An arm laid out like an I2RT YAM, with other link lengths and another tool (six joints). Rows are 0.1 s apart.
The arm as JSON. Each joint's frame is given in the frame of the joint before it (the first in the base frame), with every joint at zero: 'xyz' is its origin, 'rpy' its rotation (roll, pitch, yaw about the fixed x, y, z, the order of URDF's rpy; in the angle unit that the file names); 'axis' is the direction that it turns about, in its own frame. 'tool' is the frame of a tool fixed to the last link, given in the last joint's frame.
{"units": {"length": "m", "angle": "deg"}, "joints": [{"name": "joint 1", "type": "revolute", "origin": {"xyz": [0.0, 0.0, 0.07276], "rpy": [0.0, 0.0, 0.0]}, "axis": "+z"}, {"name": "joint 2", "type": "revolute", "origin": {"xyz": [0.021, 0.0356, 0.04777], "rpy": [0.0, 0.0, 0.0]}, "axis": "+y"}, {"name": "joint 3", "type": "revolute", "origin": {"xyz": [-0.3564, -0.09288, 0.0], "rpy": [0.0, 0.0, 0.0]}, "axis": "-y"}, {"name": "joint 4", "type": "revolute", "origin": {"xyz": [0.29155, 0.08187, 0.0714], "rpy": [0.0, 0.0, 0.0]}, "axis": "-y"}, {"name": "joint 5", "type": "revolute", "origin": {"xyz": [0.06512, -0.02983, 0.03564], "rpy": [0.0, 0.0, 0.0]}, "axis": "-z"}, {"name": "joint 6", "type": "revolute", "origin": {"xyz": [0.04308, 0.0, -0.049], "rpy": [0.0, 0.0, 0.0]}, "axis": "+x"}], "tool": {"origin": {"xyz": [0.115, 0.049, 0.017], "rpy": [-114.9, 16.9, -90.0]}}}
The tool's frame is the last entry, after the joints.
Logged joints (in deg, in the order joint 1, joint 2, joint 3, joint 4, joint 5, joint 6), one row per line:
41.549 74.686 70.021 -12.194 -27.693 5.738
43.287 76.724 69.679 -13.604 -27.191 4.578
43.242 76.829 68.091 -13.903 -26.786 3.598
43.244 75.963 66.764 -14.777 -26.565 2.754
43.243 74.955 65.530 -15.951 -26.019 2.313
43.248 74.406 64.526 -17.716 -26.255 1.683
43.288 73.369 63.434 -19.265 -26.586 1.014
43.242 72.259 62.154 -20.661 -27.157 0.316
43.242 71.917 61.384 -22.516 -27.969 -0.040
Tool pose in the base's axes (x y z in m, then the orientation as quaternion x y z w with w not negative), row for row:
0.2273 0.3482 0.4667 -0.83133 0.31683 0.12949 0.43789
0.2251 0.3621 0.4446 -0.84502 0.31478 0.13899 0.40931
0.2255 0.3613 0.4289 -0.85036 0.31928 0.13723 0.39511
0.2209 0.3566 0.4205 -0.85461 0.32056 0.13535 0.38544
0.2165 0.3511 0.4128 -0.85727 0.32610 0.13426 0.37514
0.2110 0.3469 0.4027 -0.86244 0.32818 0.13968 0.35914
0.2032 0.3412 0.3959 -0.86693 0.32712 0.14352 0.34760
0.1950 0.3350 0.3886 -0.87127 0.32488 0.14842 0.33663
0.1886 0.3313 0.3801 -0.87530 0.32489 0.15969 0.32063
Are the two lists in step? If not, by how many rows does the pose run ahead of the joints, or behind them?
They are in step.
